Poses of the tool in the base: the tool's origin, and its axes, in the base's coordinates. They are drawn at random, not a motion.
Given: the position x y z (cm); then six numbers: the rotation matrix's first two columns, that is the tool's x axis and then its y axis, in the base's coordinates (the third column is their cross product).
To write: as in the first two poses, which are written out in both.
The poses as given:
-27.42 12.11 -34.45 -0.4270 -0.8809 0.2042 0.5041 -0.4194 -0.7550
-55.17 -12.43 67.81 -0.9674 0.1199 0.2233 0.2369 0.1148 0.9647
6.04 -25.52 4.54 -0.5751 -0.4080 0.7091 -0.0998 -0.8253 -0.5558
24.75 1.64 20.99 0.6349 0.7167 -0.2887 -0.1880 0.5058 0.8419
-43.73 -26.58 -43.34 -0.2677 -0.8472 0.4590 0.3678 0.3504 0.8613
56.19 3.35 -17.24 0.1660 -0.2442 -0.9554 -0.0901 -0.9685 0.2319
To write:
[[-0.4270 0.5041 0.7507 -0.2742], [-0.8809 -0.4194 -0.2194 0.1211], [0.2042 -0.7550 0.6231 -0.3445], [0 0 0 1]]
[[-0.9674 0.2369 0.0900 -0.5517], [0.1199 0.1148 0.9862 -0.1243], [0.2233 0.9647 -0.1395 0.6781], [0 0 0 1]]
[[-0.5751 -0.0998 0.8120 0.0604], [-0.4080 -0.8253 -0.3904 -0.2552], [0.7091 -0.5558 0.4339 0.0454], [0 0 0 1]]
[[0.6349 -0.1880 0.7494 0.2475], [0.7167 0.5058 -0.4802 0.0164], [-0.2887 0.8419 0.4559 0.2099], [0 0 0 1]]
[[-0.2677 0.3678 -0.8905 -0.4373], [-0.8472 0.3504 0.3994 -0.2658], [0.4590 0.8613 0.2178 -0.4334], [0 0 0 1]]
[[0.1660 -0.0901 -0.9819 0.5619], [-0.2442 -0.9685 0.0476 0.0335], [-0.9554 0.2319 -0.1828 -0.1724], [0 0 0 1]]

